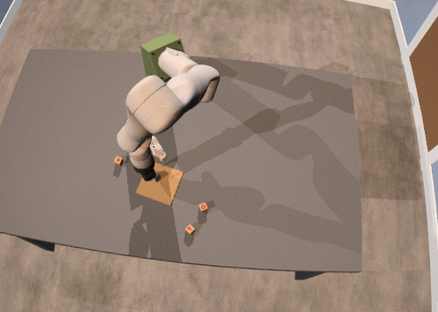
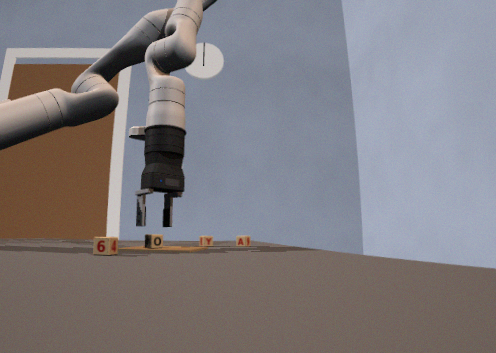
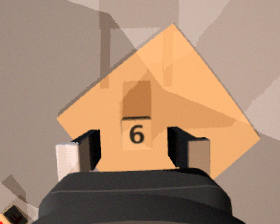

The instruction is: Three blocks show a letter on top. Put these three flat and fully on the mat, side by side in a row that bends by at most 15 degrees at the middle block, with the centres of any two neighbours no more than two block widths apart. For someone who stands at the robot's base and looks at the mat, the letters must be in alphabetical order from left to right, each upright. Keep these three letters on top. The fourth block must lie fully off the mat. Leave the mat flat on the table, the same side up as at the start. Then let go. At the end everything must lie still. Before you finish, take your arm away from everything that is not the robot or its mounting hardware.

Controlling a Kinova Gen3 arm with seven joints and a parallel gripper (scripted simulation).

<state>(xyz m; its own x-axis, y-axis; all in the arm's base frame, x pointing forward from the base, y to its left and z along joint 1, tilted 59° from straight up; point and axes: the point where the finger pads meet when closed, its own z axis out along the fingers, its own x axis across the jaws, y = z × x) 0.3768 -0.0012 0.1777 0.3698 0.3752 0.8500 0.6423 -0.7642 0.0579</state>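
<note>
My gripper is now 60 mm above the orange mat, 20 mm to the right of it and 10 mm short of it.
</note>
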